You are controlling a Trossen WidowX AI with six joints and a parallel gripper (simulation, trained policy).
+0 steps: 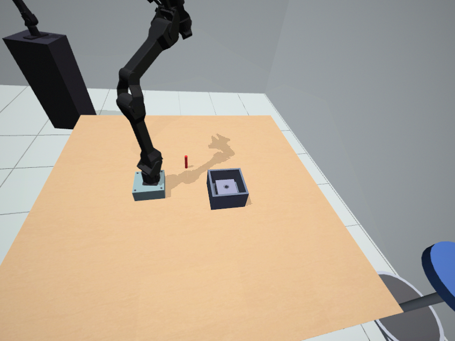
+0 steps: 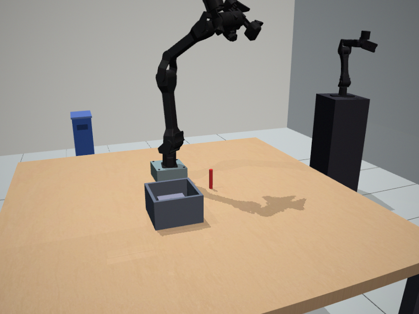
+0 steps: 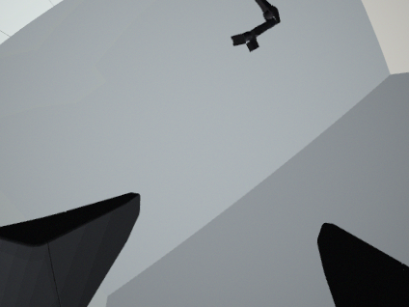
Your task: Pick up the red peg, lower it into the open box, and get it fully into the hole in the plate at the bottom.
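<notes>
Right now the red peg is 61 cm below my gripper tip, 20 cm to the right of it and 10 cm ahead of it. The rest, counted from my gripper tip: plate (61 cm below, 37 cm to the right, 30 cm ahead); then dark grey box (63 cm below, 37 cm to the right, 30 cm ahead).
</notes>
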